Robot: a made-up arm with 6 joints.
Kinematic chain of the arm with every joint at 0, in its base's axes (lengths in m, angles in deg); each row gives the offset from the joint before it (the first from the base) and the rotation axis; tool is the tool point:
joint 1: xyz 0 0 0.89 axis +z
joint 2: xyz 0.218 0 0 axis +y
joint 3: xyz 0 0 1.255 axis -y
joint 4: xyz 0 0 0.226 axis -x
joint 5: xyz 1.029 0 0 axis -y
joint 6: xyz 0.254 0 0 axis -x
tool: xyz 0 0 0
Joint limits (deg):
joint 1: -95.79..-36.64
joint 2: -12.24..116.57
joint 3: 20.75..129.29
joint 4: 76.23..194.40
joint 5: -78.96..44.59
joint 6: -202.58..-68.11
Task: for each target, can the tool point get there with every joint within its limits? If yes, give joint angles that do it. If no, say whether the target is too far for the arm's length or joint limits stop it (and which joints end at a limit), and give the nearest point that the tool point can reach.
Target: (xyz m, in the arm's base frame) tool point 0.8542 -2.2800 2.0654
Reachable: yes | joints -65.96 66.82 86.42 112.25 -39.24 -176.36
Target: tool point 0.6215 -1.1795 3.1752
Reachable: yes | joints -60.67 30.86 83.98 163.62 -30.08 -170.06
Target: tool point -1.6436 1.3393 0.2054
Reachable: no: joint limits stop it (at a limit: joint 2, joint 3, joint 5) | nearest point -0.9206 0.7501 2.4147 | short by 2.398 m
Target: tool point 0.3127 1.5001 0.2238
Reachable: no: joint limits stop it (at a limit: joint 1, joint 2, joint 3, joint 5) | nearest point 0.1379 1.1792 2.4153 | short by 2.222 m
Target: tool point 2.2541 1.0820 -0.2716
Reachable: no: joint limits stop it (at a limit: joint 1, joint 3, joint 5) | nearest point 1.3651 -0.7975 -0.7735 | short by 2.139 m
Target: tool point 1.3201 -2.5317 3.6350
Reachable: no: too far | nearest point 0.9216 -1.7675 2.7379 | short by 1.244 m
